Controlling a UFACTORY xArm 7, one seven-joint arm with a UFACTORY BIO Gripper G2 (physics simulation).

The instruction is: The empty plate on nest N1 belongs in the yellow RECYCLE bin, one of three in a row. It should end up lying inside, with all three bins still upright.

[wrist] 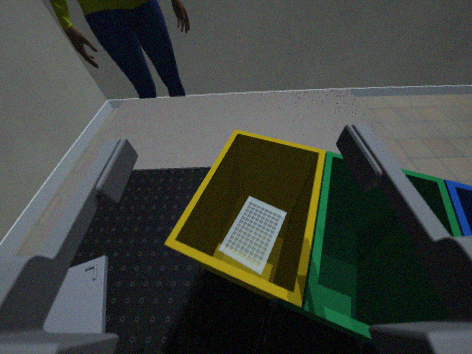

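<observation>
The plate, a white gridded rectangle, lies inside the yellow bin, near the end closer to the camera. The yellow bin stands upright at the left of the row. The green bin stands upright right beside it. Part of the blue bin shows at the right edge; how its base stands is hidden. My gripper is wide open and empty, above the bins, with one finger on the left and the other over the green bin. The nest N1 cannot be made out in this view.
A black perforated board lies left of the yellow bin. A pale grey block stands on it at lower left, close to the left finger. A person stands at the back left, beyond the light table top.
</observation>
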